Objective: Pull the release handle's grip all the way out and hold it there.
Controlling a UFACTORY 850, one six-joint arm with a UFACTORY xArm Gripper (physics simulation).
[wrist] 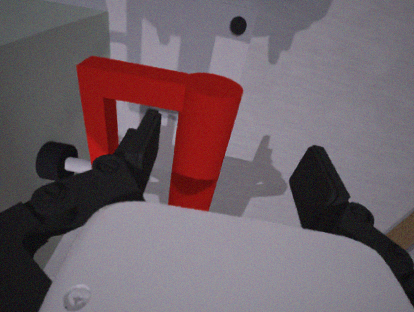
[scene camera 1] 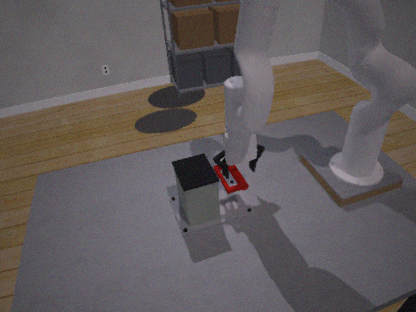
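Note:
The release handle is a red rectangular frame with a thick round grip (scene camera 1: 242, 181) (wrist: 207, 130) along its outer side. It stands out from the side of a pale green box (scene camera 1: 200, 205) (wrist: 50, 100) with a black top. A white rod (wrist: 78, 165) with a black collar shows between box and handle. My gripper (scene camera 1: 240, 172) (wrist: 231, 148) is open and empty, its fingers astride the grip. In the wrist view the left finger is at the handle's opening, and the right finger is well out beyond the grip. Whether the left finger touches the frame I cannot tell.
The box stands on a thin light base plate (scene camera 1: 232, 212) with black bolts, on a grey mat (scene camera 1: 100, 240). The arm's own wood-edged base (scene camera 1: 320, 179) is at the right. A shelf unit with boxes (scene camera 1: 192, 28) stands at the back wall.

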